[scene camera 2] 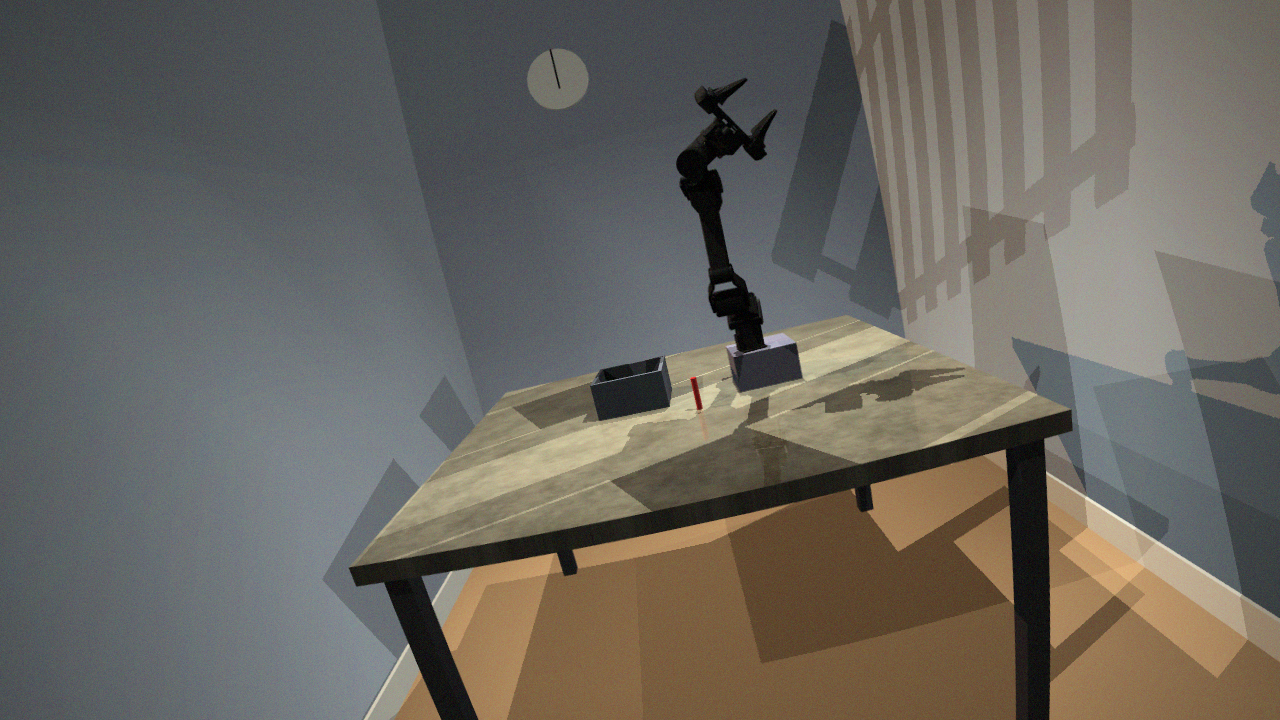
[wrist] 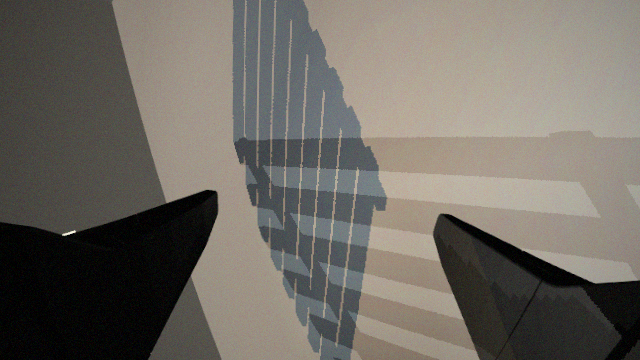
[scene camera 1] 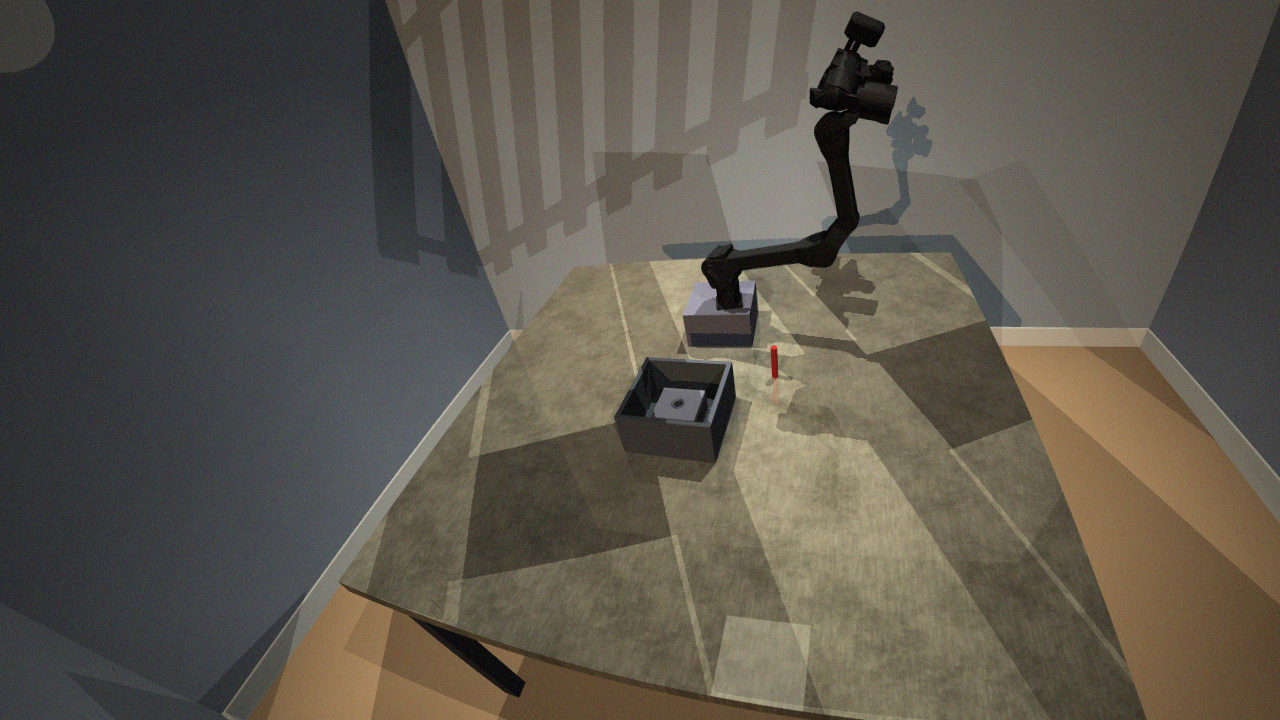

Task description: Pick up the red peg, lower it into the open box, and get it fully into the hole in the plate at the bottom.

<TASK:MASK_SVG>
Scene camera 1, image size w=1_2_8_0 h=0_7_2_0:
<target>my gripper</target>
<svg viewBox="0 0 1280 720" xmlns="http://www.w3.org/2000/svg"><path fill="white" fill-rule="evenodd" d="M882 21L858 11L852 14L844 32L849 40L844 50L837 49L830 66L825 70L826 72L823 74L821 81L819 81L818 89L823 89L826 77L835 70L844 70L852 74L857 83L854 95L858 93L858 86L863 87L866 80L888 85L892 83L894 67L890 61L878 59L874 65L867 65L868 60L862 58L857 53L861 44L867 47L876 47L885 29Z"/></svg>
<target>dark box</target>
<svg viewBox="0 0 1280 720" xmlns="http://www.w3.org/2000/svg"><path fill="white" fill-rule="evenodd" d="M646 357L614 416L625 452L716 463L736 399L732 362ZM651 415L664 388L706 391L708 409L703 422L651 418Z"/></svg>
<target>grey plate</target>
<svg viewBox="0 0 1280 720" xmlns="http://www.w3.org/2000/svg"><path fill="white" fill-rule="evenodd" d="M651 415L651 418L703 422L708 409L706 391L664 388Z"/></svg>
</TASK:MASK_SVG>
